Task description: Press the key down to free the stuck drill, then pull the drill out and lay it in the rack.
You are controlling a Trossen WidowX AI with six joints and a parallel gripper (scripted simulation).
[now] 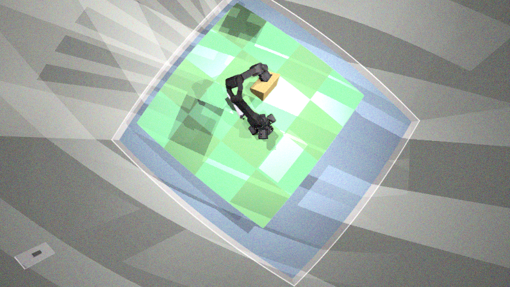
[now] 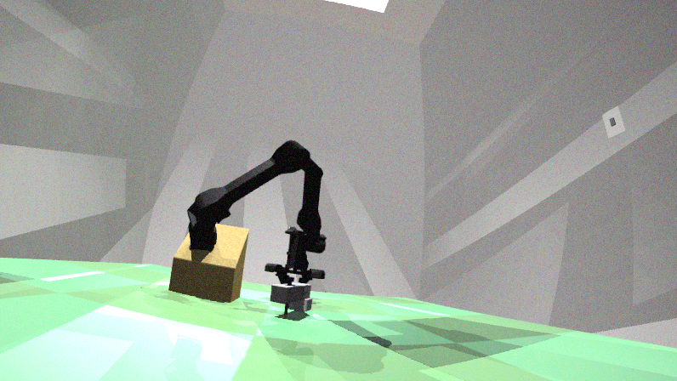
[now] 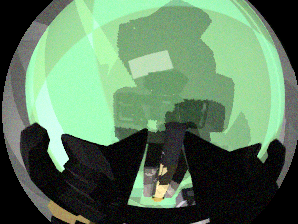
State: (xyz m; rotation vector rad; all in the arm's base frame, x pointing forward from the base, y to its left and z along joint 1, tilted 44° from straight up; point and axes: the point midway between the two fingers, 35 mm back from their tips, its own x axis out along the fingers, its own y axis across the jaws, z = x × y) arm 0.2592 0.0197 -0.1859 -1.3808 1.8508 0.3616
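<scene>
The grey-tan rack is 5 cm to the right of my gripper tip, 2 cm behind it and 1 cm above it. The rest, counted from my gripper tip: light grey shape: 23 cm to the right, 3 cm above, 2 cm behind; thin dark stem: 26 cm to the right, 4 cm behind, 4 cm above.
</scene>
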